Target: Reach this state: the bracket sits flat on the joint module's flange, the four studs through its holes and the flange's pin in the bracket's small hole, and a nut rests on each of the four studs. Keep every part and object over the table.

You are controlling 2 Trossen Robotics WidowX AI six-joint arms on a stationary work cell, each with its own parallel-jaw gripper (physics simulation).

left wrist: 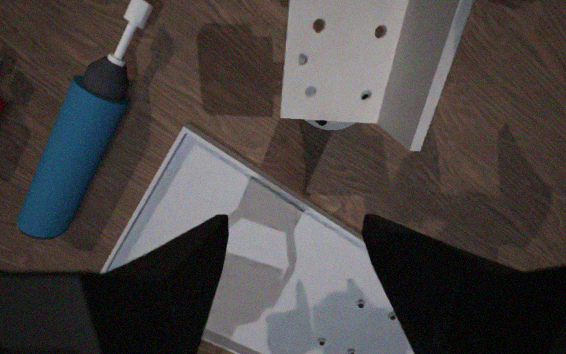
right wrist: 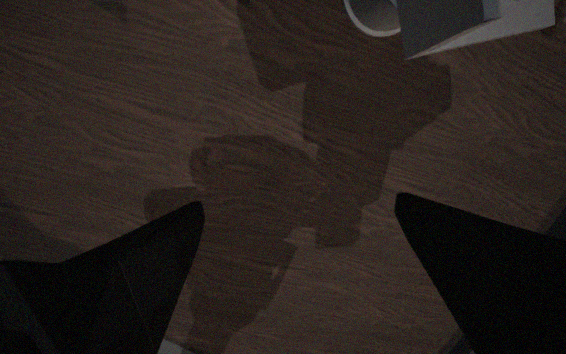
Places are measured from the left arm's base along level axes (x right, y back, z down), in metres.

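Pixels of known places: left gripper, between the fingertips: [left wrist: 296, 224]; right gripper, between the fingertips: [right wrist: 299, 206].
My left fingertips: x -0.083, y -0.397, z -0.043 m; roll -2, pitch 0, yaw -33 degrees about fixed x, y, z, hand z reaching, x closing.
Observation:
Behind a point stands the place of what it marks.
The pale bracket [left wrist: 340, 65] @(x -0.095, y -0.468, z 0.025 m) is at the top of the left wrist view, its holed plate facing the camera and a side wall at its right. A rounded pale edge, probably the joint module's flange [left wrist: 332, 126], shows below it. No studs show through the visible holes; I cannot tell whether the bracket touches the flange. Several small pale pieces with dark holes, apparently nuts [left wrist: 360, 303] @(x 0.105, y -0.287, z 0.101 m) [left wrist: 321, 341] @(x 0.104, y -0.210, z 0.101 m), are in the white tray [left wrist: 150, 186] @(x -0.168, y -0.294, z 0.094 m). My left gripper [left wrist: 296, 224] @(x -0.083, y -0.397, z -0.043 m) is partly open and empty above the tray. My right gripper [right wrist: 299, 206] @(x -0.049, y -0.596, z 0.001 m) is wide open and empty above the table.
A blue-handled tool [left wrist: 75, 157] @(x -0.226, y -0.297, z 0.072 m) with a white tip lies left of the tray. A bit of something red shows at the left edge. In the right wrist view, a white round rim [right wrist: 375, 34] @(x -0.092, y -0.491, z 0.106 m) and a grey angular part [right wrist: 442, 22] @(x -0.075, y -0.510, z -0.003 m) are at the top right. Arm shadows cross the wood.

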